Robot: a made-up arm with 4 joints.
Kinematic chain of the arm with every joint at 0, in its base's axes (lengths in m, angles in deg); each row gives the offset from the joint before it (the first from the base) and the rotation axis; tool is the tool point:
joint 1: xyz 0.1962 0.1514 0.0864 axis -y
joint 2: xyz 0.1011 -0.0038 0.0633 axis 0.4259 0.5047 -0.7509
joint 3: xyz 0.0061 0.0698 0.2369 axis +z
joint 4: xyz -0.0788 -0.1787 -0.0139 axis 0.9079 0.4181 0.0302
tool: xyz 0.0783 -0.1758 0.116
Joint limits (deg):
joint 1: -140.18..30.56
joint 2: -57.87..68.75
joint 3: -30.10..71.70
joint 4: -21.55..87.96
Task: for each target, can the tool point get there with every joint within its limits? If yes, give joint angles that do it. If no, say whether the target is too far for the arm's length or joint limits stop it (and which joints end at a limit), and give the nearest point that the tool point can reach.
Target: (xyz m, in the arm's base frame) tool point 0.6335 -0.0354 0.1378
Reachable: yes | joints -52.03 -33.31 11.56 32.58
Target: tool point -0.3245 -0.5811 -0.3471
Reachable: no: too far | nearest point -0.0215 -0.2562 -0.2106 | short by 0.465 m
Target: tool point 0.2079 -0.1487 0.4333
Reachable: yes | joints 0.25 2.44 -15.61 14.53
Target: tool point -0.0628 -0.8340 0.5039
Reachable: no: too far | nearest point 0.1323 -0.2821 0.3386 | short by 0.608 m
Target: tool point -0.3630 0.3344 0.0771
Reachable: no: joint limits stop it (at a limit: joint 1, joint 2, joint 3) | nearest point -0.0129 0.0862 0.1820 | short by 0.442 m
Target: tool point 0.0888 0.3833 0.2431
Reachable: no: joint limits stop it (at a limit: joint 2, joint 3, joint 4) | nearest point 0.0842 0.1251 0.2498 | short by 0.258 m
